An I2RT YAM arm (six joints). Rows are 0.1 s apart.
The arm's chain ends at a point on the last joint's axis. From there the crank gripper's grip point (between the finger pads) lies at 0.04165 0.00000 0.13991 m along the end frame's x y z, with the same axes.
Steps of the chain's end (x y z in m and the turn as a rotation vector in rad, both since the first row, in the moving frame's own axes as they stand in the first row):
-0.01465 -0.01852 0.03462 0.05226 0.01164 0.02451
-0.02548 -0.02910 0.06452 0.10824 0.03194 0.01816
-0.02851 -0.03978 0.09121 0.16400 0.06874 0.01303
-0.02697 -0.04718 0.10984 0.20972 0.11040 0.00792
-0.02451 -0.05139 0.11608 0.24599 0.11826 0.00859
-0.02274 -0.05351 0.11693 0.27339 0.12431 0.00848
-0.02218 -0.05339 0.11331 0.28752 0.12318 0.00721
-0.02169 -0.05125 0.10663 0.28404 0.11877 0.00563
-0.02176 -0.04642 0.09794 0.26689 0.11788 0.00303
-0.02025 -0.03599 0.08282 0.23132 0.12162 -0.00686
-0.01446 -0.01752 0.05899 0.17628 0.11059 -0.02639
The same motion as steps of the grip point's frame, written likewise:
-0.01295 -0.02477 0.03396 0.05226 0.01164 0.02451
-0.02091 -0.04334 0.06234 0.10824 0.03194 0.01816
-0.01890 -0.06177 0.08620 0.16400 0.06874 0.01303
-0.01181 -0.07538 0.10141 0.20972 0.11040 0.00792
-0.00831 -0.08435 0.10608 0.24599 0.11826 0.00859
-0.00577 -0.09006 0.10562 0.27339 0.12431 0.00848
-0.00540 -0.09188 0.10152 0.28752 0.12318 0.00721
-0.00552 -0.08939 0.09522 0.28404 0.11877 0.00563
-0.00573 -0.08243 0.08720 0.26689 0.11788 0.00303
-0.00384 -0.06774 0.07303 0.23132 0.12162 -0.00686
0.00031 -0.04289 0.05130 0.17628 0.11059 -0.02639

